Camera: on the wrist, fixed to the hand. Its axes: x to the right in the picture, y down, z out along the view.
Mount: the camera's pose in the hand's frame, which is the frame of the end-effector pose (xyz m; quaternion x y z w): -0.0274 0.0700 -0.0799 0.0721 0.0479 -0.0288 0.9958
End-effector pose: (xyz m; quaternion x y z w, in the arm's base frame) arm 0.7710 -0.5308 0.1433 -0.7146 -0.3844 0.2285 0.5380
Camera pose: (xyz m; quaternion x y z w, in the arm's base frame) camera 0.8349 -0.6088 0.1001 -0.6727 -0.3611 0.2055 0.6123
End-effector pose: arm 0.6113 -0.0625 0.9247 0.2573 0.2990 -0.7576 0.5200
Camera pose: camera 0.6925 -0.0072 0.8759 0.3214 0.2755 -0.7787 0.4631
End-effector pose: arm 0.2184 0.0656 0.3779 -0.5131 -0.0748 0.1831 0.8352
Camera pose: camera 0.2021 0.0173 0.2808 -0.4574 -0.0361 0.1391 0.8776
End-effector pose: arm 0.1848 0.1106 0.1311 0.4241 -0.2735 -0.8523 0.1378
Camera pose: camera 0.2653 0.0386 0.1504 0.4810 -0.3150 -0.8127 0.0952
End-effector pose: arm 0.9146 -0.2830 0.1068 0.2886 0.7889 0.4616 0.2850
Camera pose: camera 0.8892 -0.3192 0.2072 0.2631 0.8409 0.4084 0.2385
